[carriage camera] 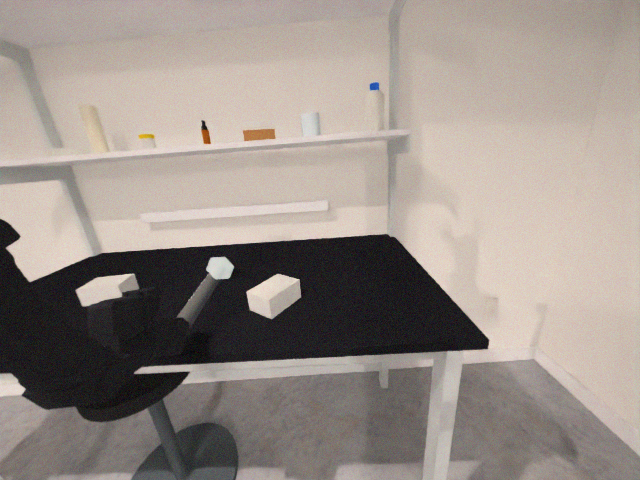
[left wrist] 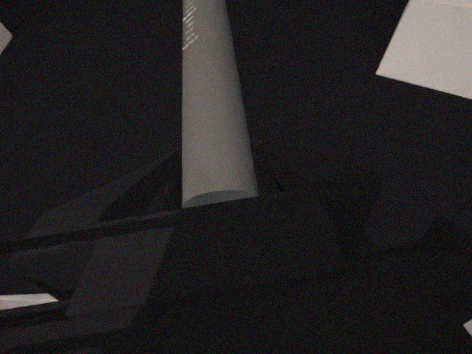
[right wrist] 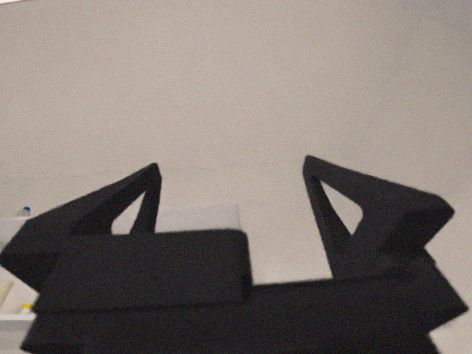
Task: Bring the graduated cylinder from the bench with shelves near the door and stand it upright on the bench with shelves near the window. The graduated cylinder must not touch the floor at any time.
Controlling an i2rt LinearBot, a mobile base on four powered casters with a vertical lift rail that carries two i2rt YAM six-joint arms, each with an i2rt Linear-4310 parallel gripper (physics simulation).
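Frame: origin at the left arm's base, x ahead, y left, z up, level; centimetres.
Seen in the pictures: left gripper, fingertip midpoint: (carriage camera: 178,325) (left wrist: 215,154); right gripper, fingertip midpoint: (right wrist: 232,167).
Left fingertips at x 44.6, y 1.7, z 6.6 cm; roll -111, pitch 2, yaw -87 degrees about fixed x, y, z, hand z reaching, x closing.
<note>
Offsets run from my left fingertips to a thing's top centre. "*": to the spot under its first point. Level surfaces: height alone.
The graduated cylinder {* dx +9.6, dy -1.5, dz +1.4 cm} (carriage camera: 200,298) (left wrist: 214,115) lies on its side on the black bench {dz -3.1 cm} (carriage camera: 351,310), its pale hexagonal base toward the back and its open end toward the front. My left gripper (carriage camera: 173,312) (left wrist: 215,154) is around the tube near the open end. In the left wrist view, its dark fingers stand close against both sides of the tube, and it looks shut on the cylinder; the right-hand finger is hard to make out against the black bench top. My right gripper (right wrist: 232,167) is open and empty, high up before the pale wall.
White boxes stand on the bench on both sides of the cylinder, one {dx +11.0, dy -21.6, dz +2.7 cm} (carriage camera: 273,295) (left wrist: 430,50) at the right and one {dx +23.7, dy +34.2, dz +2.7 cm} (carriage camera: 105,288) at the left. A shelf {dz +41.1 cm} (carriage camera: 341,138) above holds bottles and jars. A stool (carriage camera: 219,444) stands at the bench's front edge.
</note>
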